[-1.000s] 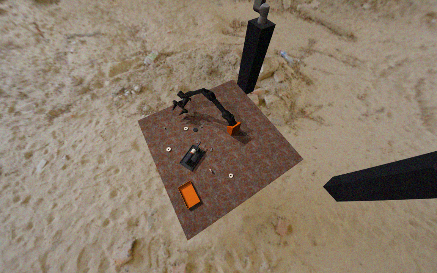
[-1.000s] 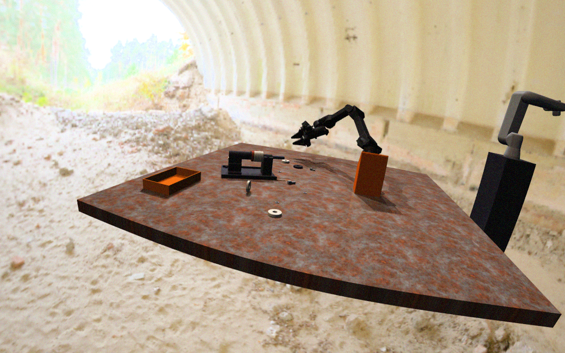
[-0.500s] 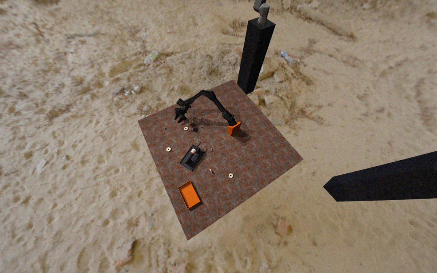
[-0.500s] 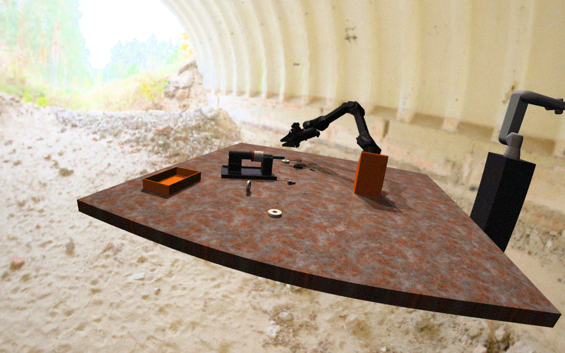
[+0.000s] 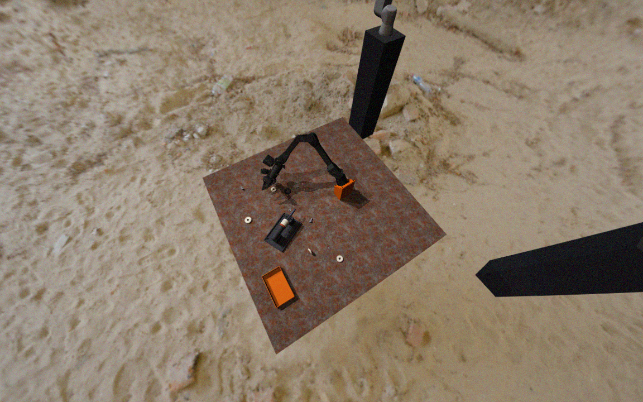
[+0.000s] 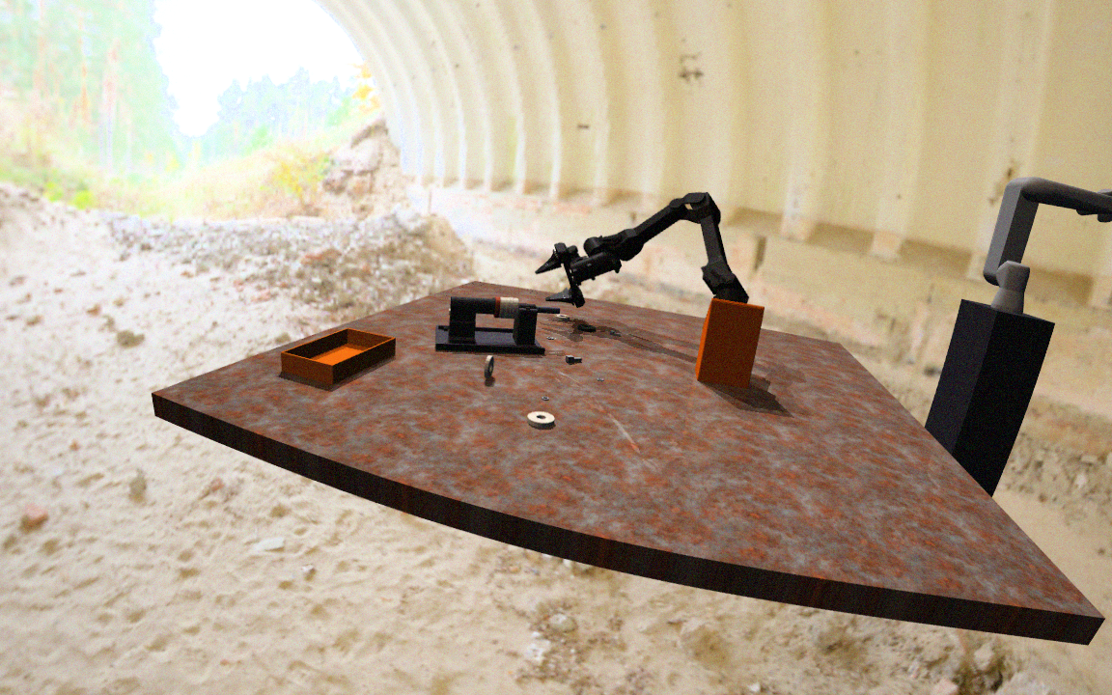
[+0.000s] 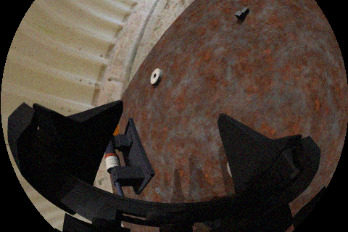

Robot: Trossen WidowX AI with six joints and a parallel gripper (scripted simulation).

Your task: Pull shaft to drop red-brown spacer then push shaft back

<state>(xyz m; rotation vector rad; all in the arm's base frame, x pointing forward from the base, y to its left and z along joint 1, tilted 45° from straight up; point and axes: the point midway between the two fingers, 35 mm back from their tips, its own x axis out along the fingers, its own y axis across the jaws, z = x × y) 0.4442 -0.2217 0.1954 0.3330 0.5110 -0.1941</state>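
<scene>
Now: the shaft 280 mm to the left of my gripper tip and 30 mm behind it. Also, from my gripper tip: orange tray 590 mm to the left, 230 mm ahead, 80 mm below; then red-brown spacer 300 mm to the left, 20 mm ahead, 10 mm below; then cream spacer 300 mm to the left, 10 mm below.
</scene>
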